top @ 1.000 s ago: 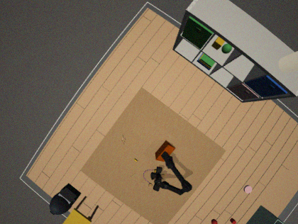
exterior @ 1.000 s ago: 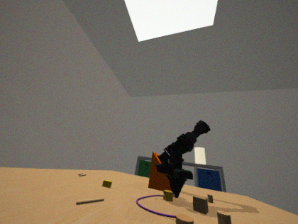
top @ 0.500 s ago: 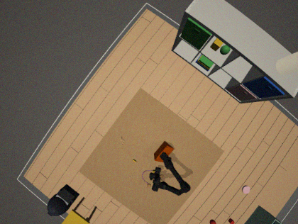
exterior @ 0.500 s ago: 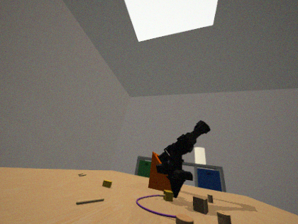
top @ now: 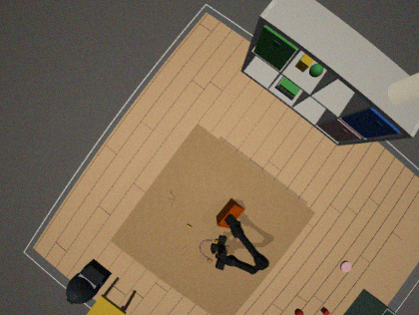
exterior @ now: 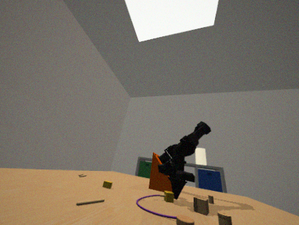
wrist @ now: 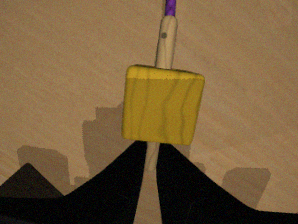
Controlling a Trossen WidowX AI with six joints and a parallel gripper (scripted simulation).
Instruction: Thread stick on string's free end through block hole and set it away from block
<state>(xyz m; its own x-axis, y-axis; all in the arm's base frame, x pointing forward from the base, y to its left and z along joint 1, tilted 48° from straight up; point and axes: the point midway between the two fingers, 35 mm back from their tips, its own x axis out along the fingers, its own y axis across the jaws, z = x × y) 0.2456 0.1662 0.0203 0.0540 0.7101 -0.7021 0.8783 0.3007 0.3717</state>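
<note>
My gripper tip is now 20 mm to the left of the yellow block and 10 mm short of it. Round my gripper tip: wooden block (90 mm to the left, 50 mm ahead, 10 mm above); then loose stick (230 mm ahead, 190 mm to the right, 10 mm below).
</note>
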